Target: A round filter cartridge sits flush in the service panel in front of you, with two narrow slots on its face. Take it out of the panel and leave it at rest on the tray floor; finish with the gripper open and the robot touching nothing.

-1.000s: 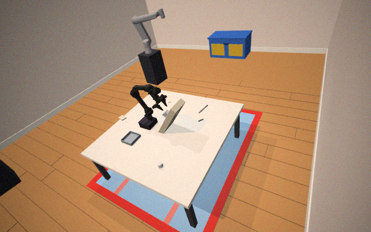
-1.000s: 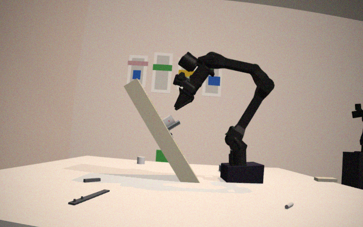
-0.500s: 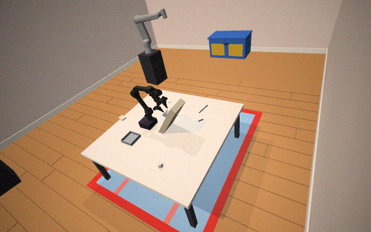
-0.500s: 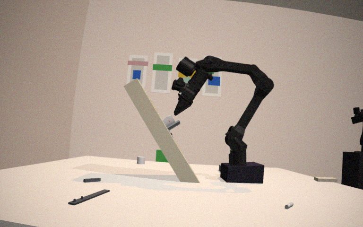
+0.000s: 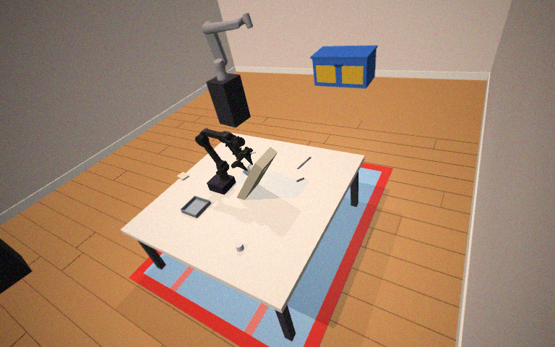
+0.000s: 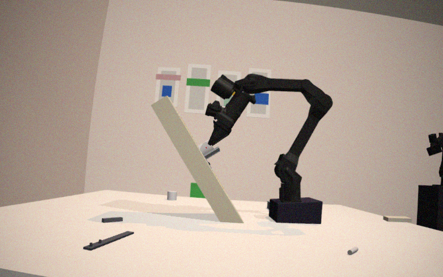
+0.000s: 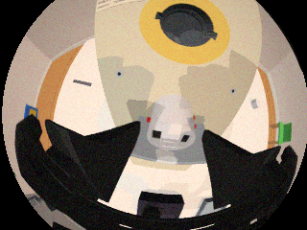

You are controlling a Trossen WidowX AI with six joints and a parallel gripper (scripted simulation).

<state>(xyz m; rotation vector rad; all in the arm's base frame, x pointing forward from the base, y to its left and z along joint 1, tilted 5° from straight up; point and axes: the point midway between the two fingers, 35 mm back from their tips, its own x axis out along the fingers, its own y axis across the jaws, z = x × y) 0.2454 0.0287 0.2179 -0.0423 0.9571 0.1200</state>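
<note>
The round filter cartridge is 1 cm ahead of my gripper tip and 1 cm below it. The rest, counted from my gripper tip: grey tray 30 cm behind, 32 cm to the right, 22 cm below; dark block 20 cm ahead, 26 cm to the left, 23 cm below; white pin 36 cm behind, 38 cm to the left, 23 cm below.
</note>
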